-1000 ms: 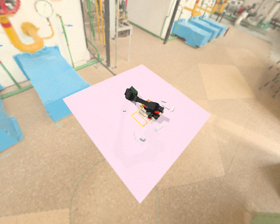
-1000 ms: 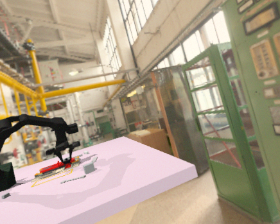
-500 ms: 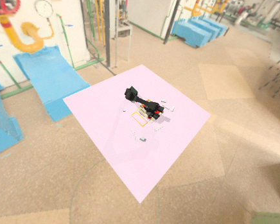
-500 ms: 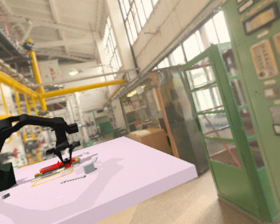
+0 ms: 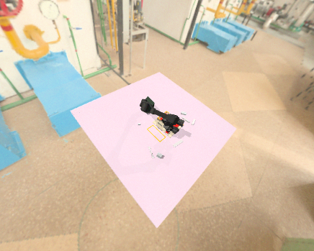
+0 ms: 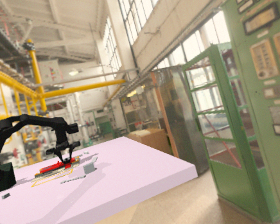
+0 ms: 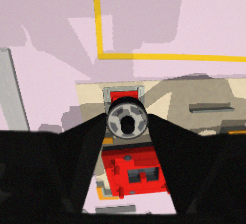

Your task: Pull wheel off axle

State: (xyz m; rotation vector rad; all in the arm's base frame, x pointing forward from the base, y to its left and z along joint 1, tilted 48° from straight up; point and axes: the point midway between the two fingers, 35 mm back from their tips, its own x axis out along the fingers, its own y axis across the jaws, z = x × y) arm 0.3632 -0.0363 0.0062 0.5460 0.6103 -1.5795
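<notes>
Right now my gripper tip is 90 mm to the right of the beige baseplate, 60 mm past it and 30 mm above it. The rest, counted from my gripper tip: dark wheel right at my gripper tip.
</notes>
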